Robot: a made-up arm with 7 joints. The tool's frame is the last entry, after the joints.
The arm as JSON. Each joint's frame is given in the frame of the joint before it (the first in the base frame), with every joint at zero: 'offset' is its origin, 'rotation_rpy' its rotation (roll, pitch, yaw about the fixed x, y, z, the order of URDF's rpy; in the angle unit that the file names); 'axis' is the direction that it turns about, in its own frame. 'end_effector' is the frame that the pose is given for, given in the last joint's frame.
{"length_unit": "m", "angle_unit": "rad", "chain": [
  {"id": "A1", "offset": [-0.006, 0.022, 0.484], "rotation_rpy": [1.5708, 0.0, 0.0], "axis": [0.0, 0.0, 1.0]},
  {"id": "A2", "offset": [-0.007, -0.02, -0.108], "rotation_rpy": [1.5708, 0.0, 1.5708], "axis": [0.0, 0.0, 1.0]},
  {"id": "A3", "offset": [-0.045, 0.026, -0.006], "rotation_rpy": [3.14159, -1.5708, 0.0], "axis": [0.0, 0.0, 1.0]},
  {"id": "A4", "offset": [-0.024, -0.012, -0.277], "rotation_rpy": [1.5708, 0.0, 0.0], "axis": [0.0, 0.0, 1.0]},
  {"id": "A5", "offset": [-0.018, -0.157, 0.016], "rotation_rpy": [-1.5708, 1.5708, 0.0], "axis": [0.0, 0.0, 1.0]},
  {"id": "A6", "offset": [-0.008, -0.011, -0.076], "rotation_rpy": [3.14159, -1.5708, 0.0], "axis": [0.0, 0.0, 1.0]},
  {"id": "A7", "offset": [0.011, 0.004, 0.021], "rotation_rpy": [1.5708, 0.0, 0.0], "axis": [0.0, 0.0, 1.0]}
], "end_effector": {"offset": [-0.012, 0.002, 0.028], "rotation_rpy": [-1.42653, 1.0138, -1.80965]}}
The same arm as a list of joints. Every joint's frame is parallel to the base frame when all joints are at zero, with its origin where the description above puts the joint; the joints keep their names.
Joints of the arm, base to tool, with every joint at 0 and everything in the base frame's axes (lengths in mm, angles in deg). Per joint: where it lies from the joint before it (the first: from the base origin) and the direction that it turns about. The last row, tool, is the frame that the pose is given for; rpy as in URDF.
A1: axis 0 -1 0 xyz -6.0 22.0 484.0
A2: axis 1 0 0 xyz -7.0 108.0 -20.0
A3: axis 0 0 1 xyz -6.0 -26.0 -45.0
A4: axis 0 -1 0 xyz -24.0 -12.0 -277.0
A5: axis 0 0 1 xyz -18.0 -16.0 -157.0
A6: axis 0 1 0 xyz 11.0 -8.0 -76.0
A7: axis -1 0 0 xyz 4.0 21.0 11.0
tool: xyz -28.0 2.0 -12.0 rpy 19.94 7.18 -31.18

